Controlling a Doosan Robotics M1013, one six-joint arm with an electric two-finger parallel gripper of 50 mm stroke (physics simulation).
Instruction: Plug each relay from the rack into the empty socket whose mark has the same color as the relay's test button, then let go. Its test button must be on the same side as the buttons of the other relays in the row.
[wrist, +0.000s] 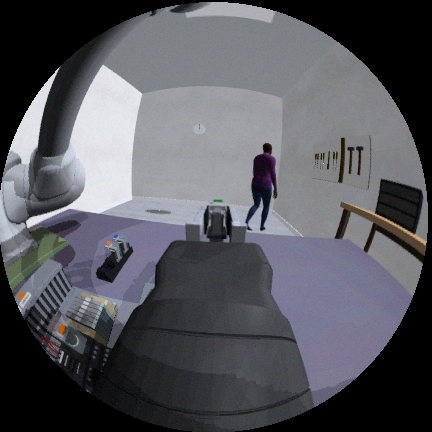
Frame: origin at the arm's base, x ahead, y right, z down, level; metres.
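Seen in the pictures: gripper, fingertip midpoint: (217, 214).
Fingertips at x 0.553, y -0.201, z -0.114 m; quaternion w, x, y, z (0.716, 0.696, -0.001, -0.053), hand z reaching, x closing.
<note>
A point is followed by its place in that frame.
My gripper (217, 214) @(x 0.553, y -0.201, z -0.114 m) is shut on a relay (217, 220) @(x 0.556, y -0.175, z -0.115 m) with a green test button, which shows at its far top end. The gripper points level across the table, towards the far wall. The black rack (111, 272) @(x 0.384, y -0.163, z 0.003 m) stands on the table to the left, with two relays in it: one with an orange button (108, 244) @(x 0.359, y -0.195, z -0.031 m) and one with a blue button (116, 236) @(x 0.351, y -0.228, z -0.031 m). At the lower left is the socket row (72, 337) with relays in it and orange marks near it. The gripper's body hides part of the row, and I cannot tell which sockets are empty.
The purple table top (340, 290) @(x 0.839, y -0.194, z 0.017 m) reaches to the right. A green board (42, 250) @(x 0.132, y -0.095, z 0.003 m) lies by the arm's base on the left. A grey slotted block (45, 285) @(x 0.355, y -0.047, z -0.040 m) stands beside the row. A person (264, 175) stands beyond the table. A wooden frame (380, 220) is at the right.
</note>
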